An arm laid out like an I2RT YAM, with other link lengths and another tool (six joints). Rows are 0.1 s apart.
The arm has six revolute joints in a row. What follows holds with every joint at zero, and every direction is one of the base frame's. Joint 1 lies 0.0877 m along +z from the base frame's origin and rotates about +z. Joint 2 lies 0.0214 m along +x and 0.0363 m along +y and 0.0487 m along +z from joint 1 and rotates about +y. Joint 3 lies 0.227 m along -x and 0.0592 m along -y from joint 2 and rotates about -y. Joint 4 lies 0.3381 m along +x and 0.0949 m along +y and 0.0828 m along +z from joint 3 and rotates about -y. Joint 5 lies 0.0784 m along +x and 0.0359 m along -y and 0.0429 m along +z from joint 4 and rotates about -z. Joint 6 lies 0.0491 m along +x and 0.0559 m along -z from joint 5 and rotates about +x. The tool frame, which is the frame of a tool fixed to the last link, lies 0.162 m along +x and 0.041 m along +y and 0.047 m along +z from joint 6; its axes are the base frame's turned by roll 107.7, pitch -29.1 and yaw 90 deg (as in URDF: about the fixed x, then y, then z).
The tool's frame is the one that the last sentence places.
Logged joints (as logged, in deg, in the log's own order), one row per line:
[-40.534 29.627 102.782 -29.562 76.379 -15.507]
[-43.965 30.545 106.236 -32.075 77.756 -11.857]
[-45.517 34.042 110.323 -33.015 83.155 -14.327]
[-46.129 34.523 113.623 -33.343 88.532 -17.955]
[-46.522 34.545 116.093 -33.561 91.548 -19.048]
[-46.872 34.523 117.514 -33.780 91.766 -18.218]
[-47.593 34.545 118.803 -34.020 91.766 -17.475]
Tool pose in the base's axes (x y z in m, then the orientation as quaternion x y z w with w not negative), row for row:
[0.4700 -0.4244 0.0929 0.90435 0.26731 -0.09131 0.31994]
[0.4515 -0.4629 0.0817 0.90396 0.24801 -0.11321 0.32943]
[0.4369 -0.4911 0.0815 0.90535 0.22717 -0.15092 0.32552]
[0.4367 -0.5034 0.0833 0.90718 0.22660 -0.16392 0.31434]
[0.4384 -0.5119 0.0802 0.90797 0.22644 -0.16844 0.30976]
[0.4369 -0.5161 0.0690 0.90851 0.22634 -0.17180 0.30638]
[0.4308 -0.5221 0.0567 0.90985 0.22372 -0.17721 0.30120]
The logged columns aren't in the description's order. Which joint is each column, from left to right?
Columns, left to right: joint 1, joint 5, joint 2, joint 6, joint 3, joint 4.
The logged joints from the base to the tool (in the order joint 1, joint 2, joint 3, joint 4, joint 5, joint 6), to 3 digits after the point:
[-40.534 102.782 76.379 -15.507 29.627 -29.562]
[-43.965 106.236 77.756 -11.857 30.545 -32.075]
[-45.517 110.323 83.155 -14.327 34.042 -33.015]
[-46.129 113.623 88.532 -17.955 34.523 -33.343]
[-46.522 116.093 91.548 -19.048 34.545 -33.561]
[-46.872 117.514 91.766 -18.218 34.523 -33.780]
[-47.593 118.803 91.766 -17.475 34.545 -34.020]

